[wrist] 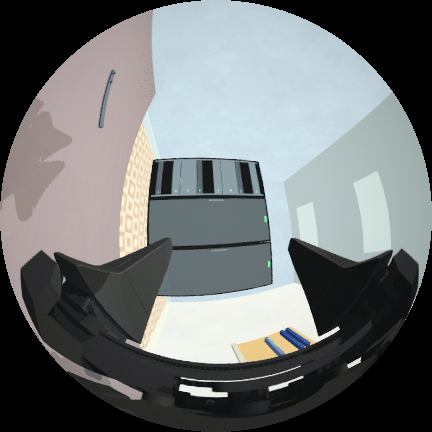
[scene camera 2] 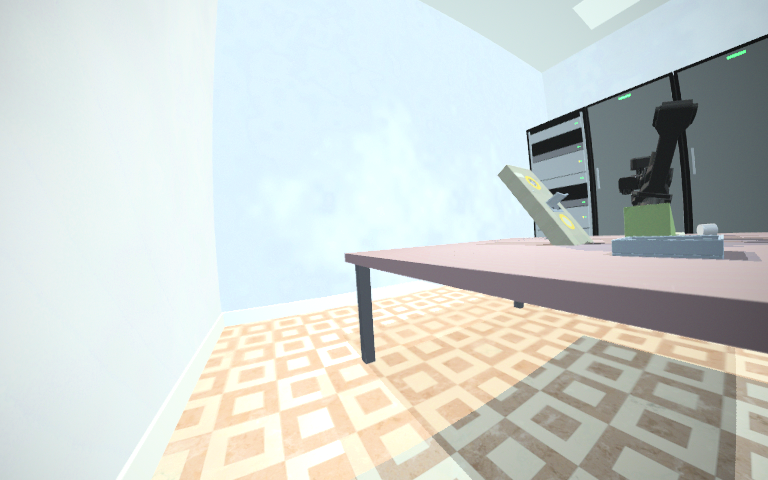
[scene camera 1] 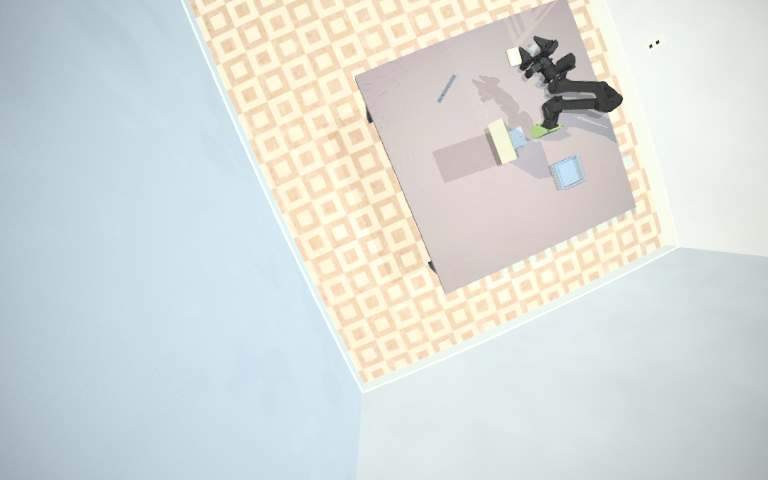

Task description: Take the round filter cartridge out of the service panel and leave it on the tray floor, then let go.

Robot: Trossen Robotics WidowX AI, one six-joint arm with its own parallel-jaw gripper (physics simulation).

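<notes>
The cream service panel (scene camera 1: 502, 142) (scene camera 2: 538, 204) leans on the table, with two yellow rings and a blue-grey part (scene camera 1: 517, 137) (scene camera 2: 557, 199) jutting from its face. I cannot tell the round filter cartridge apart on it. The light-blue tray (scene camera 1: 551, 174) (scene camera 2: 668, 247) stands on the table beside the arm's base; no object shows inside it in scene camera 1. My gripper (scene camera 1: 528, 44) (wrist: 232, 244) is open and empty, on the far side of the base from the tray, away from the panel. In the wrist view its fingers point toward the cabinets; panel and tray do not show there.
A cream block (scene camera 1: 513, 57) lies near the gripper. A small white cylinder (scene camera 2: 707, 228) shows behind the tray. A thin grey bar (scene camera 1: 446, 88) (wrist: 106, 100) lies on the table (scene camera 1: 509, 226) (scene camera 2: 481, 268). The green base (scene camera 1: 542, 131) (scene camera 2: 648, 220) stands between panel and tray. Dark cabinets (scene camera 2: 628, 169) (wrist: 210, 220) stand beyond.
</notes>
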